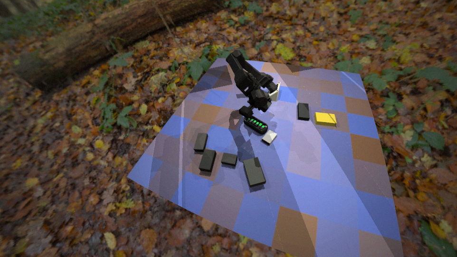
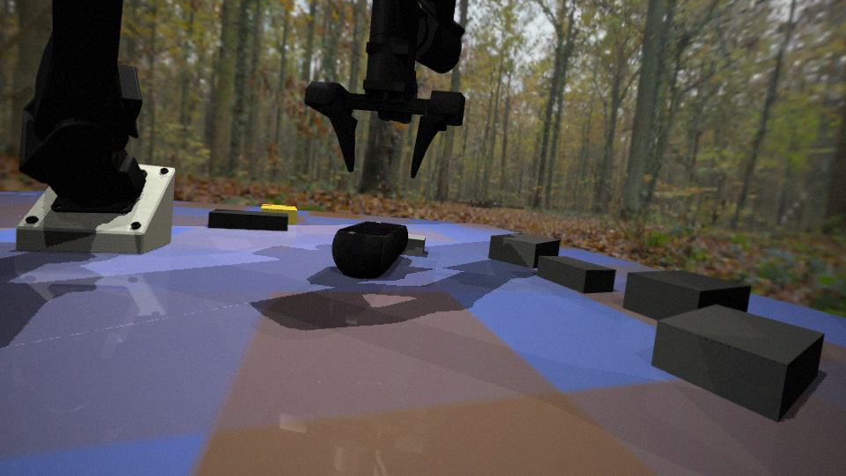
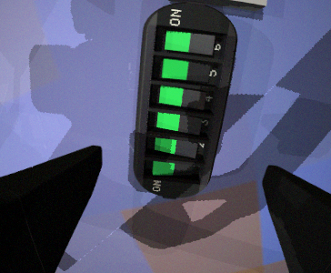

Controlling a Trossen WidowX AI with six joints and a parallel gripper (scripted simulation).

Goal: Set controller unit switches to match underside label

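Right now the white block is 100 mm to the left of my gripper tip, 100 mm below it and 60 mm ahead of it. From my gripper tip the other things lie so: dark block: 280 mm to the left, 180 mm behind, 100 mm below; then yellow block: 410 mm to the left, 140 mm behind, 100 mm below.
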